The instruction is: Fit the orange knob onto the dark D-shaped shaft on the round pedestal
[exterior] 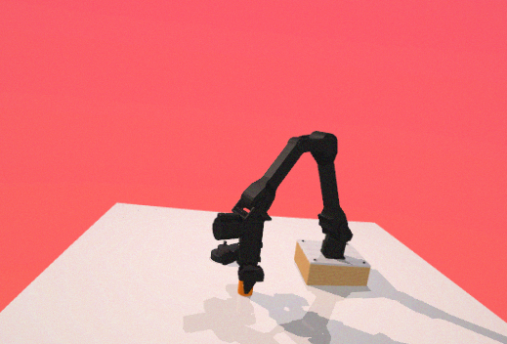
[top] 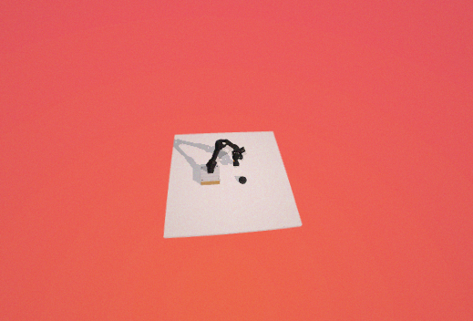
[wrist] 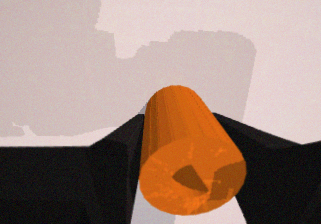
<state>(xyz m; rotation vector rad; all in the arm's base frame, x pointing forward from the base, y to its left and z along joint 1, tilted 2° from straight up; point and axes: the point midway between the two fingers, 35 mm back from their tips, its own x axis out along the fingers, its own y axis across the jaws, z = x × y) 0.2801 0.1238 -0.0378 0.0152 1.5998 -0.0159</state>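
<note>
The round pedestal lies 230 mm to the right of my gripper tip, 50 mm ahead of it and 20 mm above it. Also, from my gripper tip: orange knob: 20 mm above.
</note>
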